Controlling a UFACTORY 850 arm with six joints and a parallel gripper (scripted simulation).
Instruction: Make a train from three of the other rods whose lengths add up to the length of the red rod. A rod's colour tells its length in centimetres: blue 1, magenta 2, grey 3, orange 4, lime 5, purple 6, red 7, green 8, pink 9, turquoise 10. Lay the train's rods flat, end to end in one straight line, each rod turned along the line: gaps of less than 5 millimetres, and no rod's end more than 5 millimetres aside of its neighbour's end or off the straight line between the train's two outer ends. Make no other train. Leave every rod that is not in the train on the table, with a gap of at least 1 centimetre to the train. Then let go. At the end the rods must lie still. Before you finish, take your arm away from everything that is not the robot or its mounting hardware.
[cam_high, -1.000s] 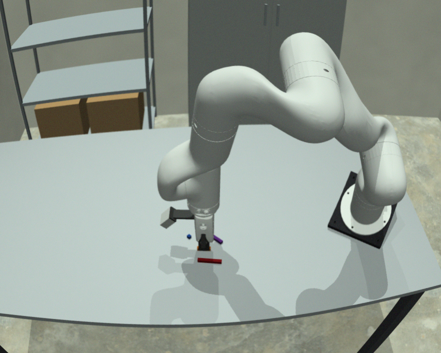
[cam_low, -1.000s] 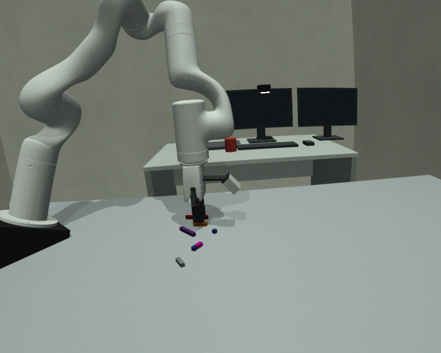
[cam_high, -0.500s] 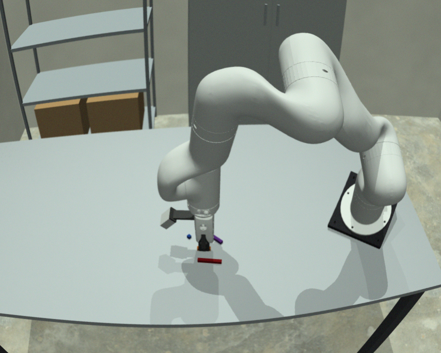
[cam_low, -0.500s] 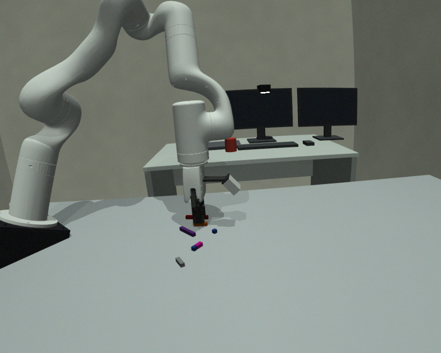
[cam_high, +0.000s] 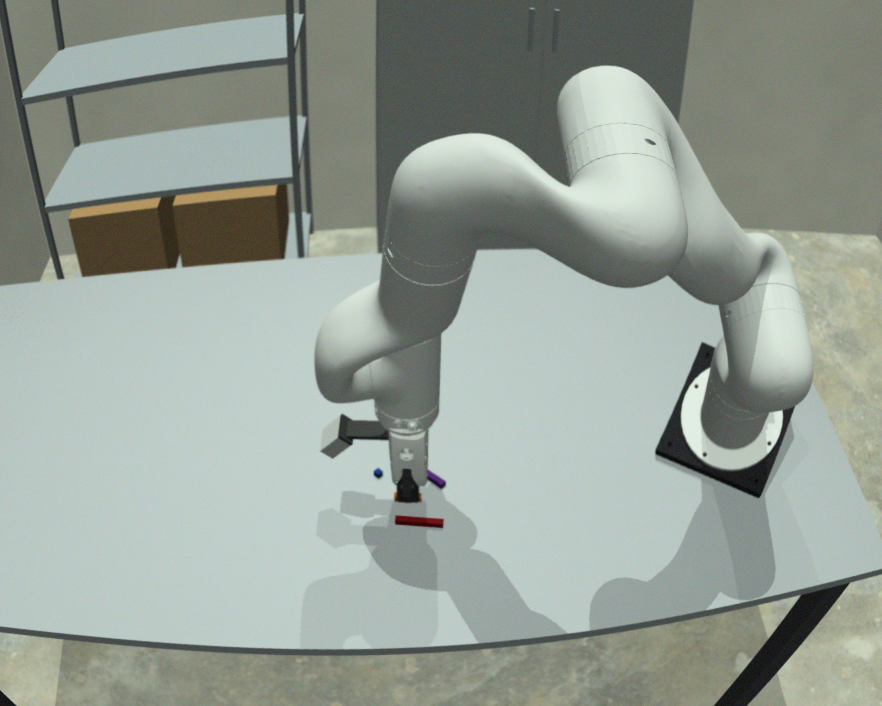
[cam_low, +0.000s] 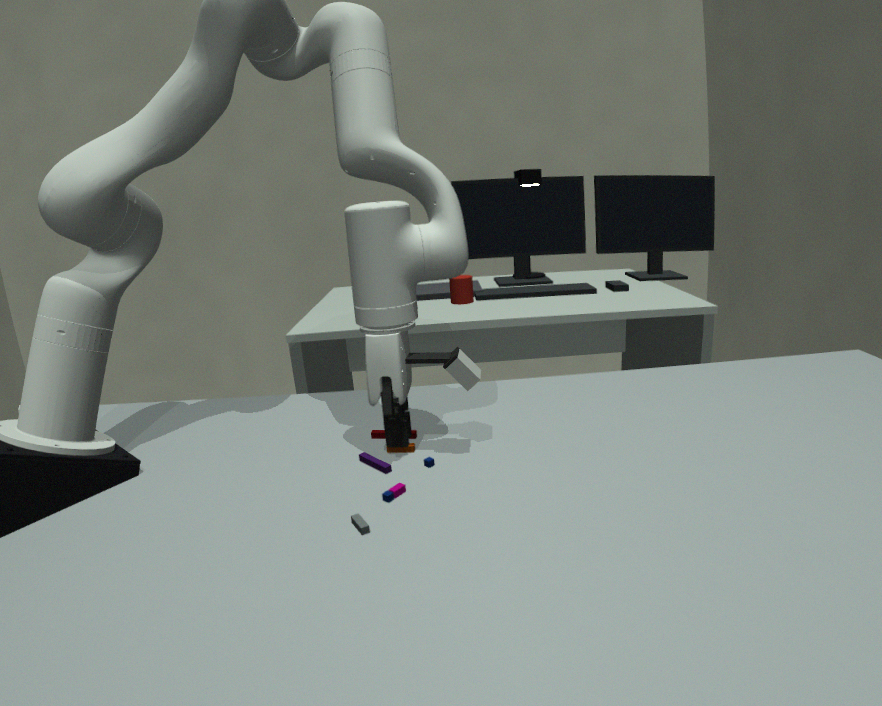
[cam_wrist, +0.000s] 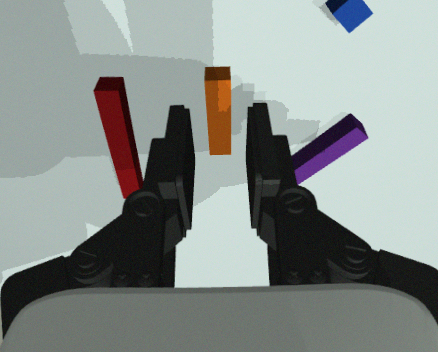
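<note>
Now: hand 30 mm above the orange rod. From my hand the other things lie so: red rod (50 mm to the left, 30 mm below, 20 mm behind); magenta rod (120 mm to the right, 30 mm below, 20 mm ahead); purple rod (50 mm to the right, 30 mm below, 30 mm behind).
</note>
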